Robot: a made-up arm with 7 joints.
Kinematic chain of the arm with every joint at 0, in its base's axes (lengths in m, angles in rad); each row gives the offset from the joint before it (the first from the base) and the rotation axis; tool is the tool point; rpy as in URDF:
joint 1: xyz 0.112 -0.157 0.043 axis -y
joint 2: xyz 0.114 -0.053 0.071 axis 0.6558 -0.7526 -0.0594
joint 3: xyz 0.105 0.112 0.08 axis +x
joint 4: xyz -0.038 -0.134 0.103 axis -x
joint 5: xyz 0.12 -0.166 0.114 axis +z
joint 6: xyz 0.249 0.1 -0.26 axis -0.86 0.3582 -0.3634
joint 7: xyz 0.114 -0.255 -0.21 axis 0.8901 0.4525 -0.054
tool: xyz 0.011 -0.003 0.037 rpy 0 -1.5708 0
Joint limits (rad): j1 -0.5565..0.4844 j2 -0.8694..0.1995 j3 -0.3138..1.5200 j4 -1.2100..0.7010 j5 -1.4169..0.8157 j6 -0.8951..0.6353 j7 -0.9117..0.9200
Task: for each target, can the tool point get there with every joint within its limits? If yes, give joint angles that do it. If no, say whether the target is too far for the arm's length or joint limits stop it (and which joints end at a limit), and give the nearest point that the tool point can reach.
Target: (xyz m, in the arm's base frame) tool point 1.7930 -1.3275 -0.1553
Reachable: no: too far | nearest point 1.0286 -0.7197 -0.0083 | short by 0.988 m
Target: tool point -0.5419 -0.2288 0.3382
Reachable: no: joint limits stop it (at a limit: joint 1, joint 2, joint 3, joint 5, joint 6, joint 7) | nearest point -0.2853 -0.2890 -0.1219 | short by 0.530 m
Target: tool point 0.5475 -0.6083 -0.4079
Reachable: yes | joints -0.3672 -0.3922 0.6617 0.5219 -0.0438 0.0261 -0.7447
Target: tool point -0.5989 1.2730 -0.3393
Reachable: no: too far | nearest point -0.0425 0.3812 -0.3777 | short by 1.052 m
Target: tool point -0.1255 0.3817 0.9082
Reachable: no: joint limits stop it (at a limit: joint 1, joint 2, joint 4, joint 5, joint 6, joint 7) | nearest point 0.3363 0.1066 0.7822 | short by 0.552 m
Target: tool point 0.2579 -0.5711 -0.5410
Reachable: yes | joints -0.4253 0.0394 0.6076 0.0543 -1.1660 -0.2466 0.5703
